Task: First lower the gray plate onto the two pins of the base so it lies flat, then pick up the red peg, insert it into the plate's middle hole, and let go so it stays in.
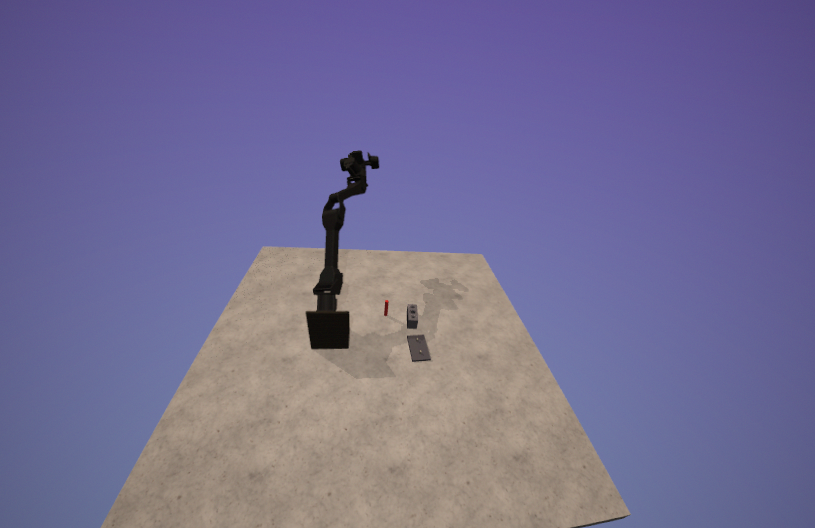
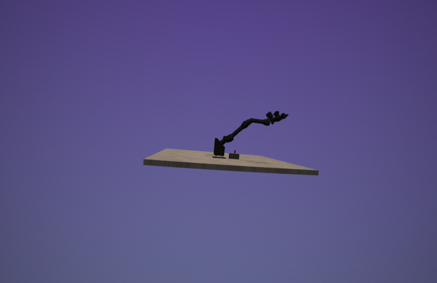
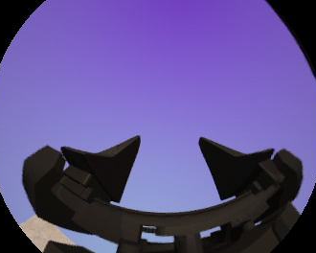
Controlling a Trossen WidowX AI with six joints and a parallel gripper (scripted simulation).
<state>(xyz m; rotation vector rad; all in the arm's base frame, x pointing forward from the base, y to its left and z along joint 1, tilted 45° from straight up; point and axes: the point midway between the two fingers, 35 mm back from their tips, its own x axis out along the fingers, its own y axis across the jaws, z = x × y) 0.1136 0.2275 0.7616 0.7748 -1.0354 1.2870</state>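
The gray plate lies 22 cm ahead of my gripper tip, 66 cm to the right of it and 49 cm below it. Also, from my gripper tip: red peg (11 cm ahead, 62 cm to the right, 48 cm below).
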